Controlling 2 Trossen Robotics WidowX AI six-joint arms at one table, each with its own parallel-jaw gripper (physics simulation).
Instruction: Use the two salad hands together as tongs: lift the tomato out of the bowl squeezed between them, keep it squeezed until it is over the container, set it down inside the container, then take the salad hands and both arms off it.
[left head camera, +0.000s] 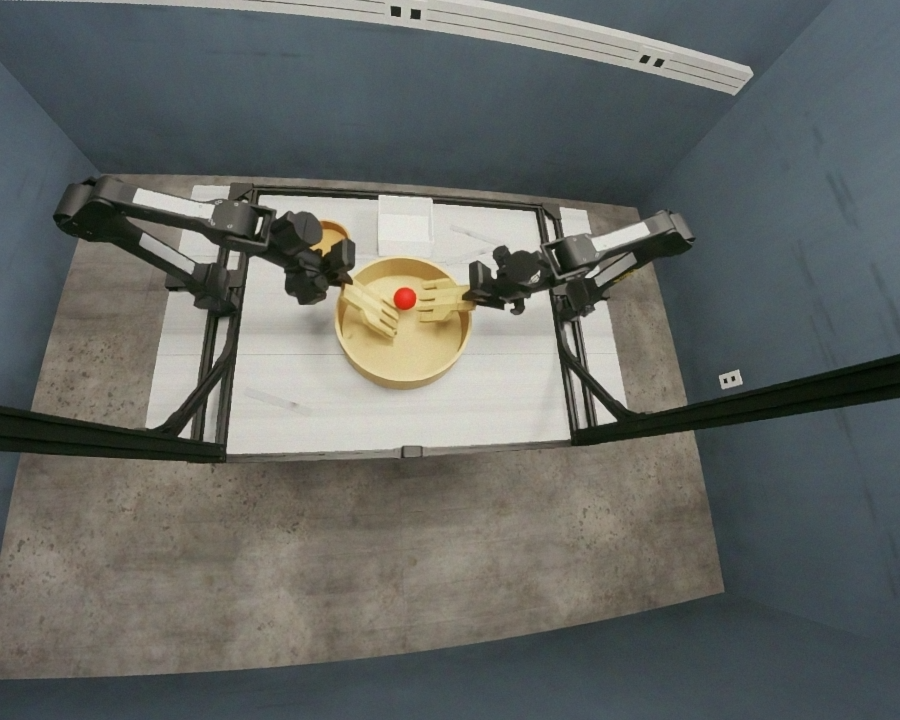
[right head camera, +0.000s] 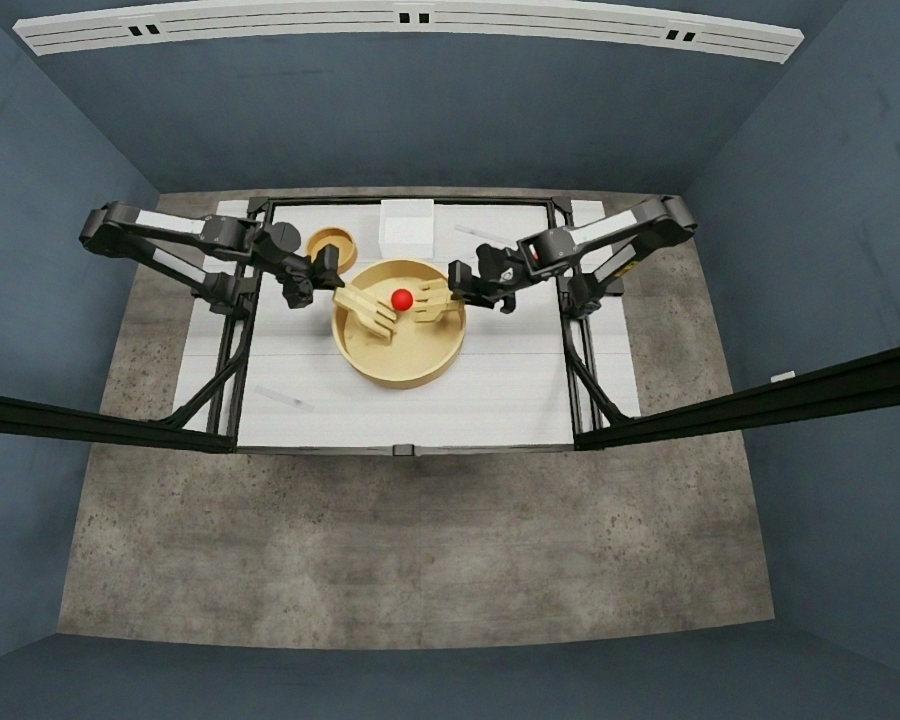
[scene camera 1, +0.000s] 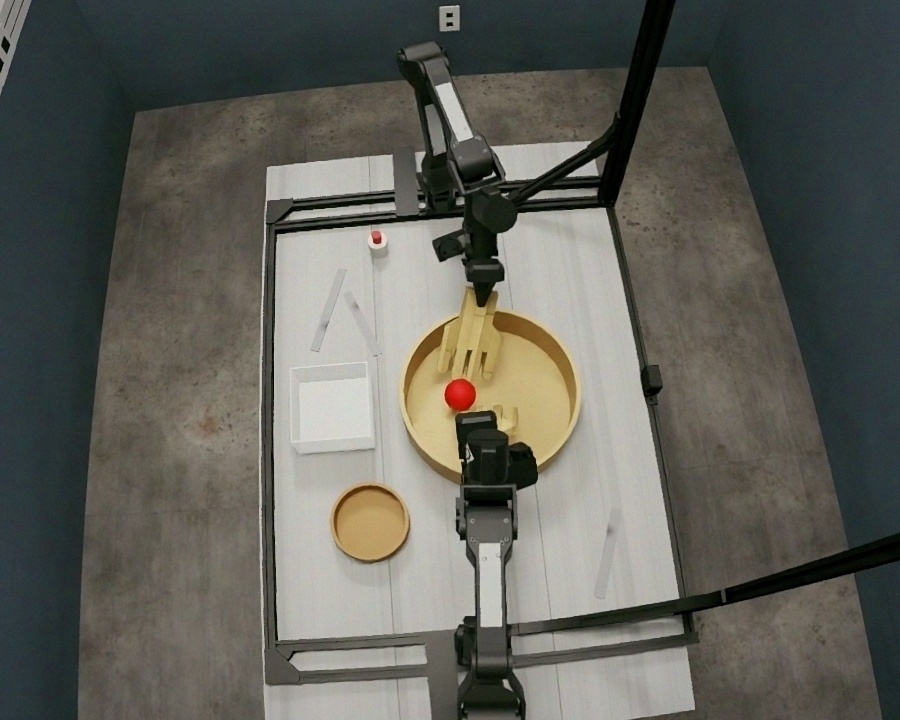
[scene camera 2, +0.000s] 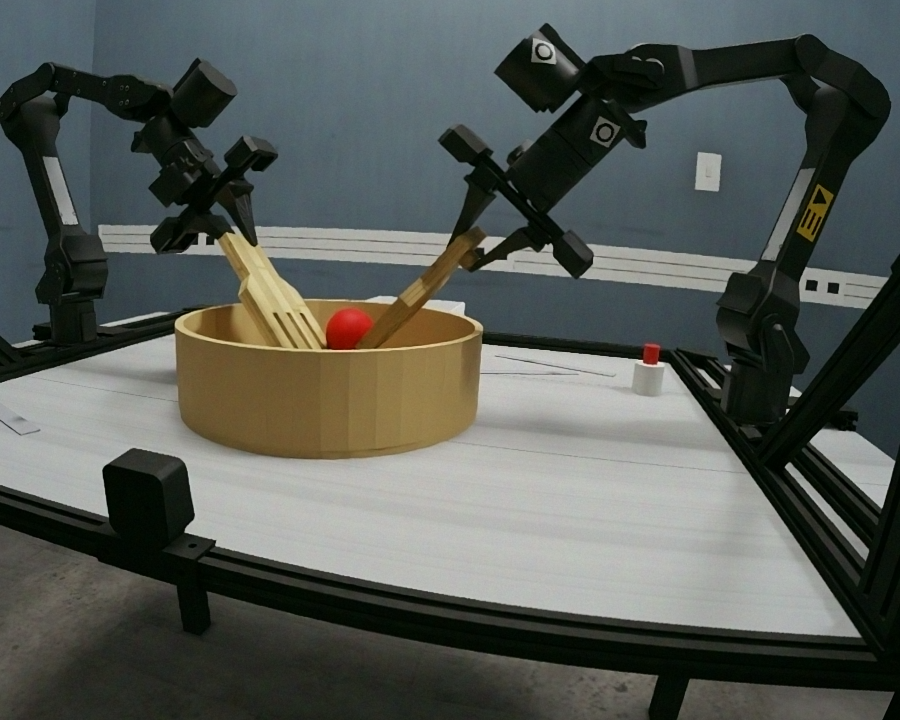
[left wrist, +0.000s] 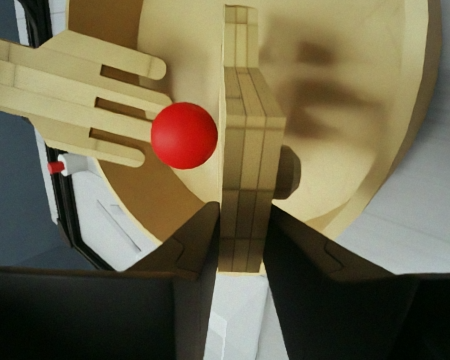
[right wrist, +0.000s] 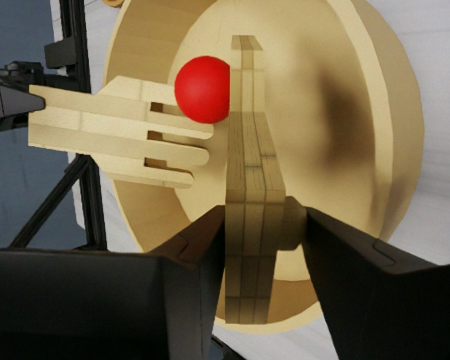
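Where they show: left gripper, fingertip midpoint: (left head camera: 349, 284) (right head camera: 342, 287) (scene camera 2: 250, 250) (left wrist: 239, 213) (right wrist: 49, 102); right gripper, fingertip midpoint: (left head camera: 466, 300) (right head camera: 456, 299) (scene camera 1: 480, 303) (scene camera 2: 459, 260) (left wrist: 2, 70) (right wrist: 263, 216); left arm's base, link origin: (left head camera: 224, 305) (right head camera: 239, 309) (scene camera 2: 73, 341) (right wrist: 74, 89); right arm's base, link origin: (left head camera: 567, 310) (right head camera: 574, 308) (scene camera 1: 440, 199) (scene camera 2: 753, 417).
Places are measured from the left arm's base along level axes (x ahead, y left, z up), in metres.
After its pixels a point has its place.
A red tomato (left head camera: 404, 298) {x 0.445, y -0.013, z 0.075 m} (right head camera: 401, 299) {x 0.450, y -0.013, z 0.076 m} (scene camera 2: 349, 328) {x 0.457, y -0.026, z 0.060 m} (left wrist: 184, 135) {x 0.428, y -0.009, z 0.069 m} (right wrist: 204, 90) {x 0.468, y -0.001, z 0.071 m} is between the tips of two wooden salad hands, raised off the floor of the large wooden bowl (left head camera: 405, 382) {x 0.444, y -0.218, z 0.061 m} (scene camera 2: 330, 397) {x 0.511, y -0.204, z 0.036 m}. In the left wrist view it meets the right hand's tines and is close beside the left hand; firm contact is unclear. My left gripper (scene camera 2: 238, 235) {x 0.322, y -0.014, z 0.141 m} (left wrist: 239, 213) {x 0.322, y -0.014, z 0.141 m} is shut on the left salad hand (left head camera: 371, 311) {x 0.368, y -0.060, z 0.100 m} (left wrist: 250, 155) {x 0.309, y -0.044, z 0.157 m}. My right gripper (scene camera 2: 461, 255) {x 0.581, y -0.048, z 0.144 m} (right wrist: 263, 216) {x 0.581, y -0.048, z 0.144 m} is shut on the right salad hand (scene camera 1: 476, 330) {x 0.541, y -0.038, z 0.121 m} (right wrist: 252, 220) {x 0.598, y -0.035, z 0.174 m}. Both hands slant down into the bowl.
An open white box (left head camera: 405, 247) {x 0.453, y 0.165, z 0.027 m} (scene camera 1: 369, 405) {x 0.441, y 0.165, z 0.053 m} stands behind the bowl. A small round wooden dish (scene camera 1: 332, 521) {x 0.240, y 0.245, z 0.021 m} stands at the back left in the head views. A small white bottle with a red cap (scene camera 1: 377, 247) {x 0.794, y 0.138, z 0.021 m} (scene camera 2: 648, 377) {x 0.808, y 0.118, z 0.006 m} stands near the right arm's base.
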